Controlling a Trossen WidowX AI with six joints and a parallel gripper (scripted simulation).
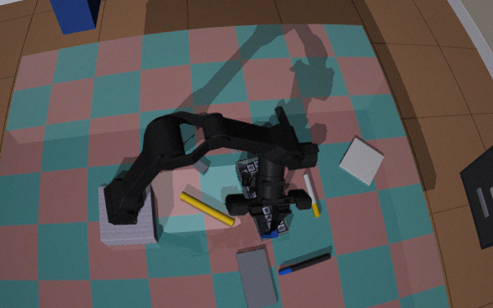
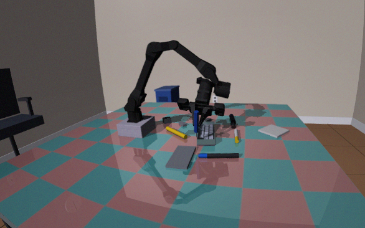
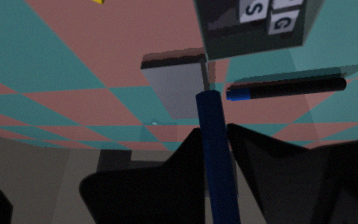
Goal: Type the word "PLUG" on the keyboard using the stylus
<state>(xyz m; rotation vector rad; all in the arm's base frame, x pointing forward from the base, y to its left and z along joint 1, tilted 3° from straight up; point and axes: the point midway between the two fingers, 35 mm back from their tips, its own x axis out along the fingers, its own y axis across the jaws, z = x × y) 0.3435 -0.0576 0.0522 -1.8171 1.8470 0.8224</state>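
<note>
The yellow-and-white pen lies 150 mm ahead of my gripper tip, 100 mm to the left of it and 80 mm below it. Round my gripper tip: dark cylinder: 320 mm to the left, 110 mm ahead, 70 mm below; then yellow rod: 130 mm behind, 100 mm to the left, 80 mm below; then grey slab: 100 mm to the right, 80 mm below, 30 mm behind.
</note>
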